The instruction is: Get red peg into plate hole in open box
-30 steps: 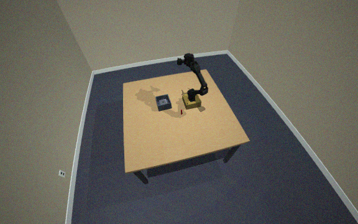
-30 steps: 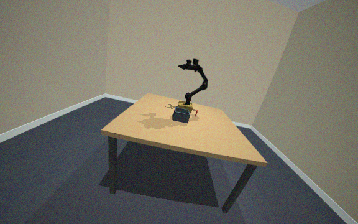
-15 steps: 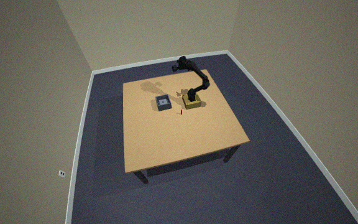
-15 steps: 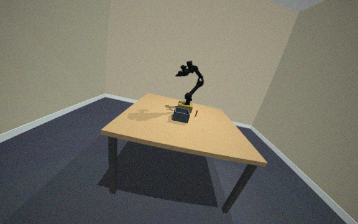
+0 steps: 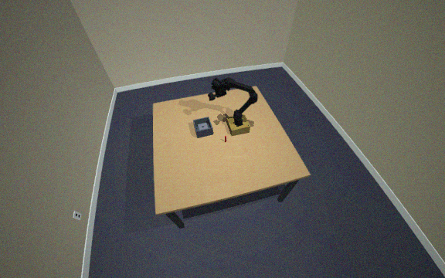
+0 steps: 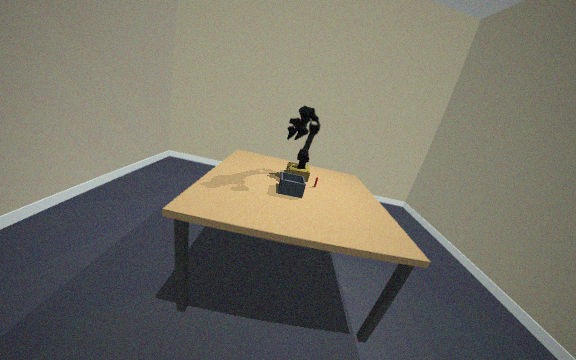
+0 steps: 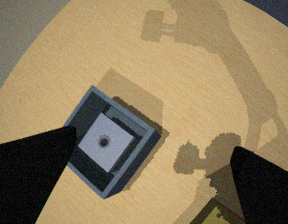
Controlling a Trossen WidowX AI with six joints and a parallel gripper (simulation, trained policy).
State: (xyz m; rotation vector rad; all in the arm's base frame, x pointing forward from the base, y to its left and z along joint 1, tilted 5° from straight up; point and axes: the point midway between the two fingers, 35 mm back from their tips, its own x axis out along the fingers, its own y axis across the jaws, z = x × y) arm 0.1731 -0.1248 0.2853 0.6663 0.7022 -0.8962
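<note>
The red peg is 280 mm below my gripper tip, 260 mm to the left of it and 30 mm behind it. Round my gripper tip: dark box 300 mm below, 130 mm ahead, 60 mm to the left; then light plate 280 mm below, 130 mm ahead, 60 mm to the left.
</note>
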